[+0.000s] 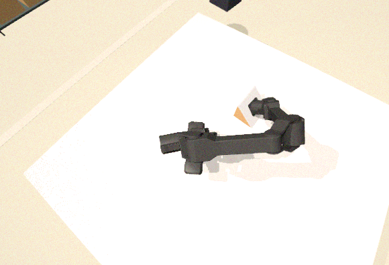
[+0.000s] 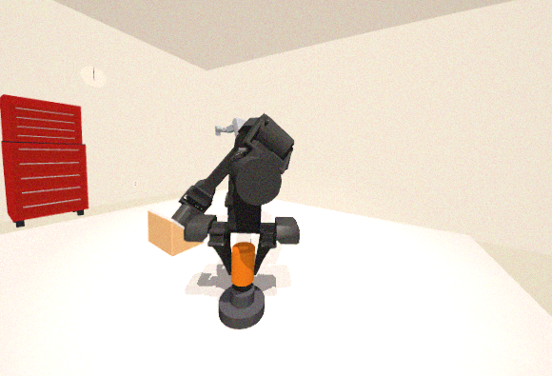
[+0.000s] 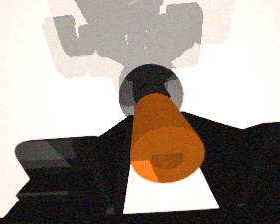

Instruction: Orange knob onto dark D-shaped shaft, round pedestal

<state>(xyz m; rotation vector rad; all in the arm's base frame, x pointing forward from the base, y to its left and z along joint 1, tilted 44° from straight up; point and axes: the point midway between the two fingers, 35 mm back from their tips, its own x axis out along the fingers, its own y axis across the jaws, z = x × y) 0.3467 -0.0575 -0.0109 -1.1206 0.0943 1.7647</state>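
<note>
My gripper tip is now 20 mm below the orange knob. Round my gripper tip: round pedestal 40 mm below.
</note>
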